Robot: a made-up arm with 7 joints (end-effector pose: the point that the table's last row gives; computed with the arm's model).
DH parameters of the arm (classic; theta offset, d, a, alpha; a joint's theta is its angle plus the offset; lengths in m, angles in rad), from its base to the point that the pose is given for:
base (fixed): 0 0.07 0 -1.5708
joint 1: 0.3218 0 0.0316 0
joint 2: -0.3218 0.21 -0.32 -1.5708
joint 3: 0.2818 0 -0.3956 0
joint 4: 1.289 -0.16 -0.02 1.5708
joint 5: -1.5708 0 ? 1.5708
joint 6: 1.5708 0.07 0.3 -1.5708
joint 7: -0.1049 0 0.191 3.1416
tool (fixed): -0.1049 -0.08 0 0
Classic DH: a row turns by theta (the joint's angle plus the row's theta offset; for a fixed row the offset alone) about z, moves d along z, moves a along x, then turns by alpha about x.
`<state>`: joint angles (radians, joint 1 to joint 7).
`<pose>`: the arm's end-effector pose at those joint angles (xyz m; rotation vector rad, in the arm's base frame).
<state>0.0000 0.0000 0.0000 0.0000 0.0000 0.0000 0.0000</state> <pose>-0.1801 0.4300 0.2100 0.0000 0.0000 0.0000</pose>
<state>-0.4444 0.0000 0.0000 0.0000 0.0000 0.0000 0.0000</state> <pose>-0.2228 0.4300 0.1190 0.0000 -0.4444 0.0000</pose>
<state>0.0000 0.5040 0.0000 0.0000 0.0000 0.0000 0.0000</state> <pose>-0.0815 0.4300 0.2928 0.0000 0.5040 0.0000</pose>
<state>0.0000 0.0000 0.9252 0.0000 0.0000 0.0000 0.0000</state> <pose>-0.0481 0.2546 0.2100 0.0000 0.0000 -0.9252</pose>
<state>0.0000 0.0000 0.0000 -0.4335 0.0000 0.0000 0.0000</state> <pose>-0.2716 0.6256 0.2100 0.0000 0.0000 0.4335</pose>
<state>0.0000 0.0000 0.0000 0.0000 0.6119 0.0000 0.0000</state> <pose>-0.1801 0.4194 0.2635 0.6119 0.0000 0.0000</pose>
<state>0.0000 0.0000 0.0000 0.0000 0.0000 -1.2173 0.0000</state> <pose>-0.4254 0.4300 0.7220 0.0000 -1.2173 0.0000</pose>
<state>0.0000 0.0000 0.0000 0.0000 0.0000 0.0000 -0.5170</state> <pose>-0.2148 0.5213 0.2100 0.0000 0.0000 0.5170</pose>
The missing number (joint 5, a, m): 0.07
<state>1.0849 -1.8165 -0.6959 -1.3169 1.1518 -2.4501 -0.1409</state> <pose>-0.4719 -0.0974 0.2097 1.7265 -1.2653 0.6809</pose>
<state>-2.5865 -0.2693 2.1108 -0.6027 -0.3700 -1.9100 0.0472</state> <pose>-0.4549 0.5857 -0.4577 -0.4969 1.4342 1.6073</pose>
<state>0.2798 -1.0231 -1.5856 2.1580 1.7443 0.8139 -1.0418</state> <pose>-0.3695 -0.0841 0.2934 1.2115 -1.2755 1.6741</pose>
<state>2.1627 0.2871 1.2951 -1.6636 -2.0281 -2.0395 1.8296</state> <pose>0.4349 0.9458 0.2849 0.8598 0.9536 -0.1442</pose>
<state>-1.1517 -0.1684 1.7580 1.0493 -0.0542 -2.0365 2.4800</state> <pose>-0.4168 0.5906 0.0514 -0.0952 0.8065 0.6435</pose>
